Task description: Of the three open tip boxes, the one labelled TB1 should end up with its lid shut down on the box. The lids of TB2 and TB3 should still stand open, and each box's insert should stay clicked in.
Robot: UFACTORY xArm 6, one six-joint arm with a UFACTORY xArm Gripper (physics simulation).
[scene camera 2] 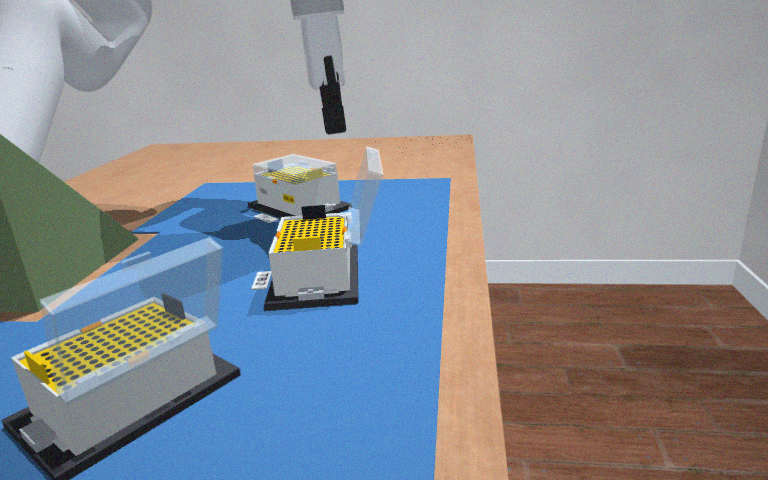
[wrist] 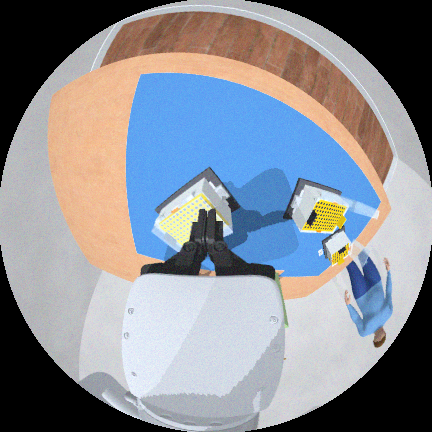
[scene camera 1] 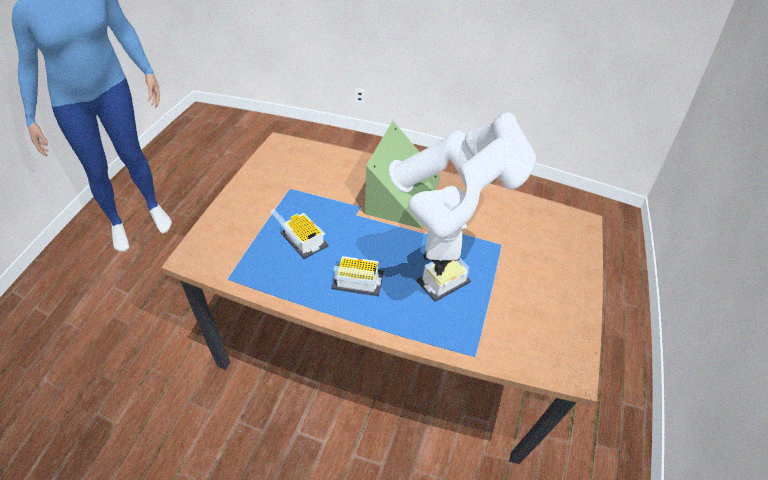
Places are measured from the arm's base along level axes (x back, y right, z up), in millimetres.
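Pixels of known places: gripper, between the fingertips: [scene camera 2: 336, 132] [wrist: 208, 218] [scene camera 1: 438, 272]; arm's base, origin of its link: [scene camera 1: 400, 176].
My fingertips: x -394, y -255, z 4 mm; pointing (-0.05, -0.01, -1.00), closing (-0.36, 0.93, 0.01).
For each thing: its top centre in the pictures, then the offset to it from my fingertips. "spot": a spot on its surface instead. Level surfaces: height alone.
- right-hand box, centre of its top: [scene camera 2: 287, 165] [wrist: 193, 236] [scene camera 1: 445, 264] dx +88, dy -4, dz -52 mm
- left box, centre of its top: [scene camera 2: 104, 329] [scene camera 1: 305, 224] [wrist: 338, 257] dx +84, dy +491, dz -64 mm
- blue mat, height of its surface: dz -130 mm
- card marked TB2, a spot on its surface: [scene camera 2: 261, 280] spot: dx +41, dy +269, dz -127 mm
The right-hand box [scene camera 1: 446, 284] [scene camera 2: 297, 195] [wrist: 216, 192] has its clear lid [scene camera 2: 294, 161] down over its yellow insert; its label is too small to read. The lid looks level, but its latch is not clear. The middle box, TB2 [scene camera 1: 356, 279] [scene camera 2: 310, 272] [wrist: 306, 201], has its lid [scene camera 2: 370, 164] [wrist: 362, 206] standing open. The left box [scene camera 1: 310, 244] [scene camera 2: 130, 390] [wrist: 335, 245] also has its lid [scene camera 1: 279, 219] [scene camera 2: 133, 277] standing open. The yellow inserts sit inside the boxes. My gripper [scene camera 1: 440, 272] [scene camera 2: 335, 131] [wrist: 208, 218] is shut and empty, above the right-hand box.
The boxes stand on black bases on a blue mat [scene camera 1: 317, 283] [scene camera 2: 339, 396] [wrist: 200, 115]. A green mount [scene camera 1: 390, 186] [scene camera 2: 50, 243] carries the arm at the table's back. The card marked TB2 [scene camera 2: 261, 280] lies beside the middle box. A person [scene camera 1: 84, 67] [wrist: 372, 300] stands beyond the table.
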